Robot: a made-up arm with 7 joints. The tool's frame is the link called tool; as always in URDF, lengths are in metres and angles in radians. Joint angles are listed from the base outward. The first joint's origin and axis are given. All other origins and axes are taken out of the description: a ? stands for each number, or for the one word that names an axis. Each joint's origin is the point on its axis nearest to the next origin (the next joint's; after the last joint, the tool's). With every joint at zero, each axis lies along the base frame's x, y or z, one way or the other. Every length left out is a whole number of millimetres.
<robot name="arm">
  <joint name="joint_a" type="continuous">
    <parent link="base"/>
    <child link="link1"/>
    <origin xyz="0.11 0 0.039" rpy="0 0 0"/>
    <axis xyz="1 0 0"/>
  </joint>
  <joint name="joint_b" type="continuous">
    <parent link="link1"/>
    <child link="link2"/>
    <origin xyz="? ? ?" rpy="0 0 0"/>
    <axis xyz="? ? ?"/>
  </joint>
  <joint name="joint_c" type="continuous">
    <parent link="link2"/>
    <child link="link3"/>
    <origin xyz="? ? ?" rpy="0 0 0"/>
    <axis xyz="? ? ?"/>
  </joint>
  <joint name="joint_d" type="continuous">
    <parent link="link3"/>
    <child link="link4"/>
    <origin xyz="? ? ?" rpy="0 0 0"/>
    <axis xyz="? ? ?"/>
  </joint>
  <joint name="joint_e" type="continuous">
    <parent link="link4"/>
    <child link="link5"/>
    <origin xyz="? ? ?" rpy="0 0 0"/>
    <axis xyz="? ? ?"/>
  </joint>
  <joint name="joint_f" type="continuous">
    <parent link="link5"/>
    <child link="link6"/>
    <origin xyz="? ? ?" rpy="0 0 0"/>
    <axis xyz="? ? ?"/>
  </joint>
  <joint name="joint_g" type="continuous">
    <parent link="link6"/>
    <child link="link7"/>
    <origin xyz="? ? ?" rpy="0 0 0"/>
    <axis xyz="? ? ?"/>
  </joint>
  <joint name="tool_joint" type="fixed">
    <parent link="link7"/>
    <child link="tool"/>
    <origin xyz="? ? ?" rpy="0 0 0"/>
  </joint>
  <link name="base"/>
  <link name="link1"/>
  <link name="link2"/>
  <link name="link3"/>
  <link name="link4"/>
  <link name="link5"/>
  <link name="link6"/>
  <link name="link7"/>
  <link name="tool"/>
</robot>
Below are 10 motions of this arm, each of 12 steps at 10 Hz.
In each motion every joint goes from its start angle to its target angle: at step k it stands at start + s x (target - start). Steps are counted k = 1, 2, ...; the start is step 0. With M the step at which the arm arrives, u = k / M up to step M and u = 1 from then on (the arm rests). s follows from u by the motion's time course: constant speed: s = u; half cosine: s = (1 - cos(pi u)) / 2; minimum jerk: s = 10 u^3 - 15 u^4 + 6 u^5.
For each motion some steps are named. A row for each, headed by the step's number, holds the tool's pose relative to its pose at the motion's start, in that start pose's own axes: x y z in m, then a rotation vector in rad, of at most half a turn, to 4 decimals.
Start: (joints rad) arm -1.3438 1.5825 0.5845 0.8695 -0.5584 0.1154 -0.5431
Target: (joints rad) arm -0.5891 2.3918 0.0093 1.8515 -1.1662 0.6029 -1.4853
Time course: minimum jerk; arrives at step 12
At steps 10, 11, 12:
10: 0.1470 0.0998 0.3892 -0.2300 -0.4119 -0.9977
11: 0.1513 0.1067 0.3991 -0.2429 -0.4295 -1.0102
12: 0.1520 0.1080 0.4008 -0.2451 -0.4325 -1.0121

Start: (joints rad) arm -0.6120 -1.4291 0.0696 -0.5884 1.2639 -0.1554 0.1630
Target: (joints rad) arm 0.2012 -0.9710 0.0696 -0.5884 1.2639 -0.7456 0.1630
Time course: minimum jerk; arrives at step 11
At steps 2, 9, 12:
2: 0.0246 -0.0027 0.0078 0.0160 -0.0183 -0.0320
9: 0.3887 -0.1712 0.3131 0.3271 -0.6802 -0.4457
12: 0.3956 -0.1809 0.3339 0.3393 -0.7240 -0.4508

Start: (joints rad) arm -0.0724 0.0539 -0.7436 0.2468 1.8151 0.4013 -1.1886
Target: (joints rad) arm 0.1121 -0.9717 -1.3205 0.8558 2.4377 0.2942 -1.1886
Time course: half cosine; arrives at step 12
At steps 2, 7, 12:
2: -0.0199 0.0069 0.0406 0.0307 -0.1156 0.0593
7: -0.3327 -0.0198 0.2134 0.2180 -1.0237 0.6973
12: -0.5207 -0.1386 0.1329 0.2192 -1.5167 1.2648

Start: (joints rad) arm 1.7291 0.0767 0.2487 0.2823 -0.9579 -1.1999 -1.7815
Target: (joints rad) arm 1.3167 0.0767 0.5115 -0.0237 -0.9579 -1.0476 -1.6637
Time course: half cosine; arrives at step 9
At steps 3, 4, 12:
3: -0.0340 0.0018 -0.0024 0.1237 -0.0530 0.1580
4: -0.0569 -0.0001 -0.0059 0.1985 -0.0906 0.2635
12: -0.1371 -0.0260 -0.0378 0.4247 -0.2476 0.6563

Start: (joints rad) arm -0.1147 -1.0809 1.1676 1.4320 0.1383 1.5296 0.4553
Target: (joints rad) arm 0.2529 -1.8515 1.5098 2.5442 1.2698 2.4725 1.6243
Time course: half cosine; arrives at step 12
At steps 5, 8, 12:
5: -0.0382 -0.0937 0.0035 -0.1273 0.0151 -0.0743
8: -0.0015 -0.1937 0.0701 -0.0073 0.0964 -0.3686
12: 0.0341 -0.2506 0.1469 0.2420 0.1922 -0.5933

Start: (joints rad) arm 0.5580 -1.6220 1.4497 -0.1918 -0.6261 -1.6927 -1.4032
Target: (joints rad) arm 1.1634 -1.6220 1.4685 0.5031 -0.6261 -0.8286 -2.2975
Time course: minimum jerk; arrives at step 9
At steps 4, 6, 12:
4: -0.0419 0.0697 0.0386 0.0267 -0.3808 -0.0148
6: -0.0911 0.1615 0.0948 0.0610 -0.7068 -0.0394
12: -0.1164 0.2158 0.1356 0.0909 -0.8630 -0.0574

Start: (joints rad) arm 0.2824 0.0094 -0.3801 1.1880 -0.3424 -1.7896 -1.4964
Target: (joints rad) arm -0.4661 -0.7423 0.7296 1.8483 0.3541 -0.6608 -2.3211
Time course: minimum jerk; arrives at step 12
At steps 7, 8, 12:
7: -0.1189 0.1024 -0.1608 -0.4830 -0.6661 0.9944
8: -0.1536 0.0934 -0.2036 -0.4679 -0.7877 1.2441
12: -0.1978 0.0490 -0.2660 -0.3582 -0.9419 1.6574

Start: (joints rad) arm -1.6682 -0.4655 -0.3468 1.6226 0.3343 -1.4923 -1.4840
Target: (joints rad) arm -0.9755 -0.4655 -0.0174 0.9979 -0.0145 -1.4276 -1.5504
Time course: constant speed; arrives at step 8
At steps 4, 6, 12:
4: 0.0320 0.0089 -0.0040 0.0506 -0.2299 0.0688
6: 0.0470 0.0106 -0.0076 0.0579 -0.3469 0.0881
12: 0.0606 0.0108 -0.0131 0.0523 -0.4596 0.1014

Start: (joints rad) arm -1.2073 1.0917 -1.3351 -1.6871 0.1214 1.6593 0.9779
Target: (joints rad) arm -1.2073 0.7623 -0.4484 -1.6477 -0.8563 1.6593 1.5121
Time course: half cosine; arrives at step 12
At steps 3, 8, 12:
3: -0.0152 0.0247 0.0463 0.0519 0.0967 0.0271
8: -0.1352 0.0788 0.2613 0.2260 0.4917 0.2098
12: -0.2072 0.0729 0.3524 0.2713 0.6498 0.3129

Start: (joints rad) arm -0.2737 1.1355 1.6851 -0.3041 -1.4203 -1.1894 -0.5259
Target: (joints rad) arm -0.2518 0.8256 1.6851 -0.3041 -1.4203 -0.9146 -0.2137
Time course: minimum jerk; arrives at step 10
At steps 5, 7, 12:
5: 0.0012 0.0117 -0.0531 -0.0987 0.0817 0.1940
7: 0.0059 0.0130 -0.0877 -0.1826 0.1251 0.3104
12: 0.0098 0.0121 -0.1039 -0.2276 0.1424 0.3620

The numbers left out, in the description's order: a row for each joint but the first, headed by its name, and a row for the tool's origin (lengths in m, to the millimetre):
joint_b: xyz 0 0.216 -0.156, axis 0 0 -1
joint_c: xyz -0.366 -0.073 0, axis 0 1 0
joint_d: xyz 0.035 0 0.146, axis 1 0 0
joint_e: xyz 0 -0.054 -0.227, axis 0 0 1
joint_f: xyz 0.014 0.11 0, axis -1 0 0
joint_g: xyz 0 0.295 0.008, axis 0 1 0
tool: xyz 0.134 0 -0.098

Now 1 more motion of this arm.
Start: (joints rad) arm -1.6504 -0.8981 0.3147 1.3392 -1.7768 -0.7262 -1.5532
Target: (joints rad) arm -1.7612 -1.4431 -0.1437 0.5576 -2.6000 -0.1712 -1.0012
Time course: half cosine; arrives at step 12
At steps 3, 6, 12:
3: 0.0061 0.0375 -0.0126 0.0559 -0.0695 0.0997
6: 0.0421 0.1401 -0.0419 0.1285 -0.2104 0.2560
12: 0.1292 0.3124 -0.0522 0.1313 -0.2573 0.2839

